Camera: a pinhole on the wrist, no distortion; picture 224 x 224 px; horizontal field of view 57.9 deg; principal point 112.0 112.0 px. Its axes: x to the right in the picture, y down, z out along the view. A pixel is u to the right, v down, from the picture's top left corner.
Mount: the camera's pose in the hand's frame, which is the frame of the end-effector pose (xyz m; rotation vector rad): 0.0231 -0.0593 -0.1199 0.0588 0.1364 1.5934
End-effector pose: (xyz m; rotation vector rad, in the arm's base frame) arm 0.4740 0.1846 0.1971 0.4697 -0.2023 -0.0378
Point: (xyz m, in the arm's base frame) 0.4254 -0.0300 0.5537
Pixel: 114 132
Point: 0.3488 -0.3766 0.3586
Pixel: outside the picture
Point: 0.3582 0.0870 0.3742
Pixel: 137 196
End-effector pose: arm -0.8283 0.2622 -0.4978 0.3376 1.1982 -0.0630
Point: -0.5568 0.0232 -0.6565
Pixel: 28 40
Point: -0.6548 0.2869 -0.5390
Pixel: 186 73
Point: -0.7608 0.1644 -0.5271
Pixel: 77 122
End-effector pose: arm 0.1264 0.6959 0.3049 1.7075 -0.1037 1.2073
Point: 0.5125 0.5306 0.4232
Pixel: 102 64
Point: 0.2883 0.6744 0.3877
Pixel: 127 49
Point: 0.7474 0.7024 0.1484
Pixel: outside the picture
